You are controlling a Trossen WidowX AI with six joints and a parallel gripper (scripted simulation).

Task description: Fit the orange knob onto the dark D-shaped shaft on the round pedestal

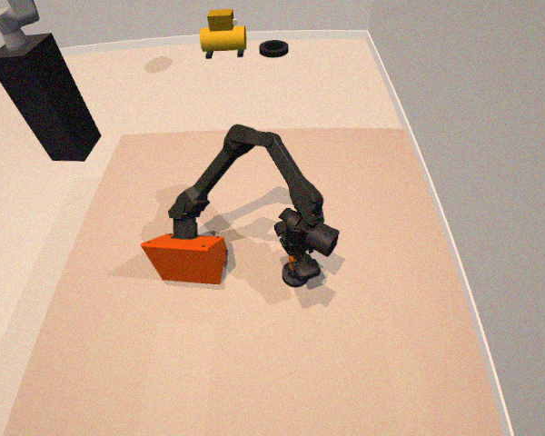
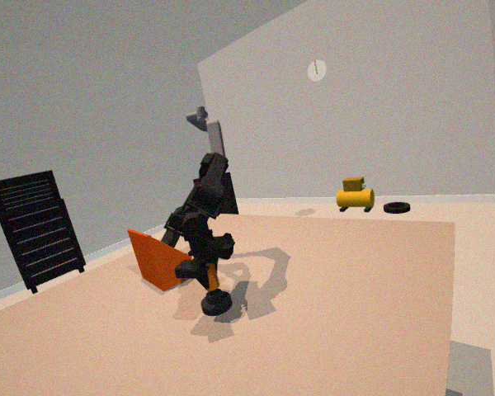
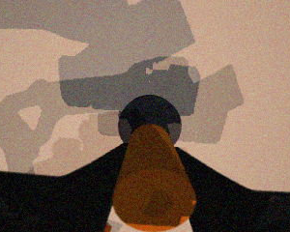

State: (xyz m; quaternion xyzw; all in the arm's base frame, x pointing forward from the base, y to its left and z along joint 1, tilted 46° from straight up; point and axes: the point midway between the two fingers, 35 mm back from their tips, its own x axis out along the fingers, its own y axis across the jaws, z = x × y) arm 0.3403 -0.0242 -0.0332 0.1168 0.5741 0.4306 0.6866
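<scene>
Right now the orange knob is 20 mm above my gripper tip. The rest, counted from my gripper tip: dark round pedestal: 40 mm below.
</scene>
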